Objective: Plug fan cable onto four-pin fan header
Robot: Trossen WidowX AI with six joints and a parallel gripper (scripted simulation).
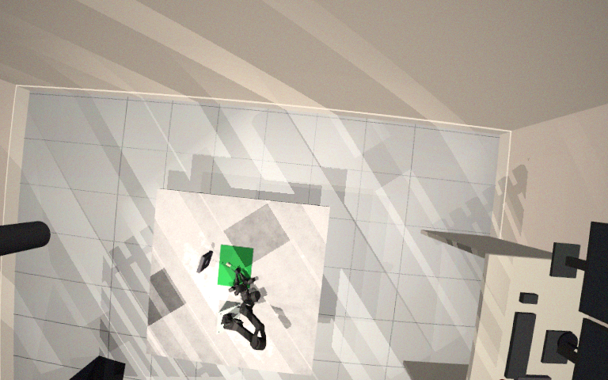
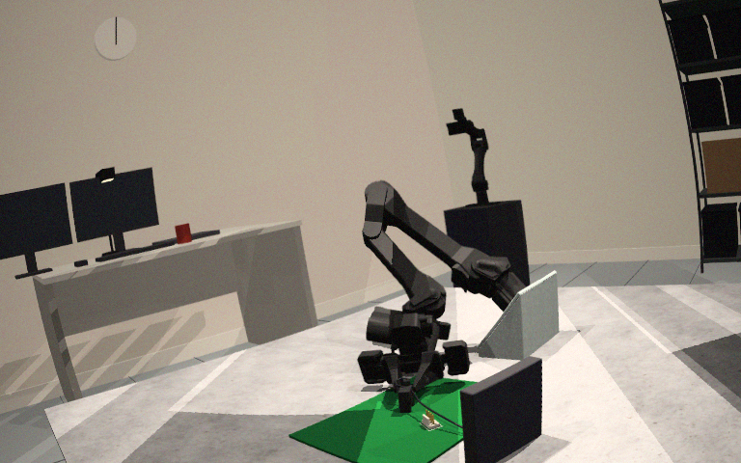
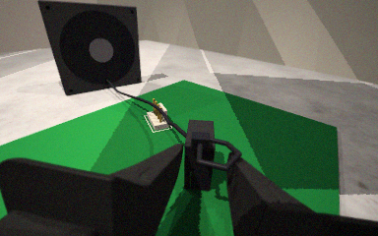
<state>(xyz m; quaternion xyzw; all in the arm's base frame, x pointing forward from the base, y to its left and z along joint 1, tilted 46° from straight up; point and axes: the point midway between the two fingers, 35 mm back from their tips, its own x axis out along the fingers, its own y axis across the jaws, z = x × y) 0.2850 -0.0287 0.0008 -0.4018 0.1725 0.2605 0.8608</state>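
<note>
My gripper tip is now 10 mm short of the fan plug, 10 mm to the right of it and 10 mm above it. The rest, counted from my gripper tip: four-pin fan header (30 mm ahead, 90 mm to the left, 30 mm below); then fan (40 mm ahead, 230 mm to the left, 20 mm above); then green board (20 mm ahead, 40 mm to the left, 50 mm below).
</note>
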